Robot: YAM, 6 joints.
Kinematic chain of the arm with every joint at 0, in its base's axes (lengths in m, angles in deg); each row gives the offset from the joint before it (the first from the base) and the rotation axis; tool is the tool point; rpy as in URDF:
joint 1: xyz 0 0 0.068 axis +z
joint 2: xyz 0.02 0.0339 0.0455 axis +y
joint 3: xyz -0.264 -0.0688 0 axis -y
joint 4: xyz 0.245 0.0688 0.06 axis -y
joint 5: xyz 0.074 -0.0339 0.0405 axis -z
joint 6: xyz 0.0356 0 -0.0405 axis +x
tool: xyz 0 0 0 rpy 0 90 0
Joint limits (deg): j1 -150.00..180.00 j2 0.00..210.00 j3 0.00..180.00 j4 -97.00..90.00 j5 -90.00..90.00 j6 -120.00..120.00
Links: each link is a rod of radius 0.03 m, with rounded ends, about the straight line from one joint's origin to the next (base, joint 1, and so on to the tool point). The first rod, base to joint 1, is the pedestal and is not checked.
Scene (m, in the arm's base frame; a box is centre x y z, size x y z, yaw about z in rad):
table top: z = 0
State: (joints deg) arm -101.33 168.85 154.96 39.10 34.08 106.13
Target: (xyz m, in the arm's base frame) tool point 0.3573 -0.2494 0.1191
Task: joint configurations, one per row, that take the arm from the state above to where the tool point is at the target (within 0.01 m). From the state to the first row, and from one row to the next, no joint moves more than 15 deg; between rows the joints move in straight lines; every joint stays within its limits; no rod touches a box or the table.
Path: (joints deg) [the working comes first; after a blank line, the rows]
Joints at the target: -31.90 121.53 68.89 15.51 40.09 106.13
Straight joint move there: clear.

1: -89.76 160.96 140.61 35.17 35.08 106.13
2: -78.19 153.08 126.27 31.24 36.08 106.13
3: -66.61 145.19 111.92 27.31 37.09 106.13
4: -55.04 137.30 97.58 23.38 38.09 106.13
5: -43.47 129.42 83.23 19.44 39.09 106.13
6: -31.90 121.53 68.89 15.51 40.09 106.13

